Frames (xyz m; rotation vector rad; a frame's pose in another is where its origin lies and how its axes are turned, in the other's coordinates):
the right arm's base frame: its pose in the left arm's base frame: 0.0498 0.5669 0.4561 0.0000 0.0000 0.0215
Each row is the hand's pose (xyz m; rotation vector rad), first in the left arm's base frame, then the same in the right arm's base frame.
Working: the left arm's base frame: its pose in the right arm's base frame: -0.0620 -0.5657 -0.4561 0.0000 0.0000 -0.0215

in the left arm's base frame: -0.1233 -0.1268 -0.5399 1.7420 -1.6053 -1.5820
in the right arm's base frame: -0.1880 -0.6898 -0.9960 1.7304 -1.6293 -1.5917
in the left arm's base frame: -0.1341 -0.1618 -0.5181 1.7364 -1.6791 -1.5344
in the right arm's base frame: -0.1995 -0.7246 -0.9742 1.7238 -1.7032 -1.5436
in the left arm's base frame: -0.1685 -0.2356 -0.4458 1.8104 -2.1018 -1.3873
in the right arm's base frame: -0.2355 -0.7976 -0.9019 1.7931 -2.1275 -1.3921
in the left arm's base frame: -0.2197 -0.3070 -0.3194 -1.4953 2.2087 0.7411
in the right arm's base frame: -0.2882 -0.8679 -0.7755 -1.4692 2.2212 0.7343
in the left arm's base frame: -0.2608 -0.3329 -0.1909 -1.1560 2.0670 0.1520
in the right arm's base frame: -0.3299 -0.8929 -0.6470 -1.1334 2.0787 0.1416
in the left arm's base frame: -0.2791 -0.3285 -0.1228 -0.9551 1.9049 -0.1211
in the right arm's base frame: -0.3481 -0.8881 -0.5789 -0.9348 1.9155 -0.1338
